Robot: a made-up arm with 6 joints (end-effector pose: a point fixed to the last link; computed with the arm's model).
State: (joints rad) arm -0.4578 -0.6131 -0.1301 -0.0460 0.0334 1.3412
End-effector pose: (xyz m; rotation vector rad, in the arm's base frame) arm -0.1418 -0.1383 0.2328 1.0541 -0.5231 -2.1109
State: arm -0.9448 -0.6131 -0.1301 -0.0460 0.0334 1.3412
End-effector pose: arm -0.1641 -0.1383 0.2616 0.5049 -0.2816 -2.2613
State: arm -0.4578 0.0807 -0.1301 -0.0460 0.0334 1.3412
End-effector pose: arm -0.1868 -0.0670 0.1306 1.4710 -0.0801 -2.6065
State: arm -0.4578 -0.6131 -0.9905 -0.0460 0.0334 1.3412
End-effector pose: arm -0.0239 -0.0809 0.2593 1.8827 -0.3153 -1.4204
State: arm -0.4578 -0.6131 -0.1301 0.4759 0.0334 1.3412
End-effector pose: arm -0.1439 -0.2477 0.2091 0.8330 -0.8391 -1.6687
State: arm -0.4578 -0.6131 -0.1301 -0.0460 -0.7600 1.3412
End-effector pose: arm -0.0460 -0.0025 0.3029 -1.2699 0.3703 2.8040
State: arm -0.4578 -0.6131 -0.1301 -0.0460 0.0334 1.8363
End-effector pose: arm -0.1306 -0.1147 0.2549 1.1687 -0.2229 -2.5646
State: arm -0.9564 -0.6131 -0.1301 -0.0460 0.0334 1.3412
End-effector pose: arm -0.1644 -0.1383 0.2624 0.4916 -0.2757 -2.2635
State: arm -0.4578 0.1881 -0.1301 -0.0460 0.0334 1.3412
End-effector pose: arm -0.1905 -0.0498 0.1193 1.5356 0.0041 -2.6750
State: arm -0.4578 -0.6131 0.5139 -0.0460 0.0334 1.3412
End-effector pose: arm -0.2331 -0.1439 0.2769 0.2944 -0.6328 -2.4371
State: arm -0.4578 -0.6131 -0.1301 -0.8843 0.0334 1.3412
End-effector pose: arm -0.0929 -0.0264 0.3602 1.3642 0.1806 -2.7303
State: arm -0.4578 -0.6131 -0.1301 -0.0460 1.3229 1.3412
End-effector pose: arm -0.0770 -0.4042 0.2946 0.5828 -0.5664 -0.8886
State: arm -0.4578 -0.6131 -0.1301 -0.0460 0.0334 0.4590
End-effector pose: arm -0.1385 -0.1970 0.2223 0.7880 -0.8854 -1.2672
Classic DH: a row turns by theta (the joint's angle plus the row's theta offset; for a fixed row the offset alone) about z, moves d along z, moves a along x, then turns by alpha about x. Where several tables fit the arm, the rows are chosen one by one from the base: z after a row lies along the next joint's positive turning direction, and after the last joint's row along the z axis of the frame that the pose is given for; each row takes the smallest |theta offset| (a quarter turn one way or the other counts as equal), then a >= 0, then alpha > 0; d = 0 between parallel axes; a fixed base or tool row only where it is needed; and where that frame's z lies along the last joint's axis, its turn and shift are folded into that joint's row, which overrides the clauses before.
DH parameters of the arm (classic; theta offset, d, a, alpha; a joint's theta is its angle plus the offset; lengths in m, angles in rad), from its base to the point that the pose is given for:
base (fixed): 0 0.292 -0.095 1.5708
joint 1: 1.537 -0.0513 -0.0306 1.451
joint 2: 0 -0.0775 -0.001 1.6906
joint 3: -0.0337 -0.3296 -0.049 1.5708
joint 4: 1.2165 -0.1535 0.0151 0.4881
joint 5: 0.3069 -0.3083 0.1173 2.799
joint 6: 0.8503 -0.1895 -0.0623 2.9519
tool (fixed): -2.2189 0.168 0 0

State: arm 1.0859 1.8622 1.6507 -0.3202 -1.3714 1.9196
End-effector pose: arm 0.1321 0.2800 0.3160 1.1203 -1.5046 2.2749
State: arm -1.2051 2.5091 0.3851 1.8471 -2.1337 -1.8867
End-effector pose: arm -0.0899 0.3235 0.2013 0.1015 0.0319 -2.2445
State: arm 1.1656 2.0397 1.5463 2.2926 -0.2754 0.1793
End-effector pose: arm 0.3042 0.3673 0.0208 1.8545 -1.3721 1.1388
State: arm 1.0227 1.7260 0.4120 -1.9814 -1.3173 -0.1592
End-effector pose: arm 0.3866 0.0470 0.1565 -0.2106 2.9521 -0.4074
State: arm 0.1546 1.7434 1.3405 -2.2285 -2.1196 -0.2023
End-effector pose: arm -0.0111 0.3561 -0.2153 2.0493 -1.6323 -0.0043
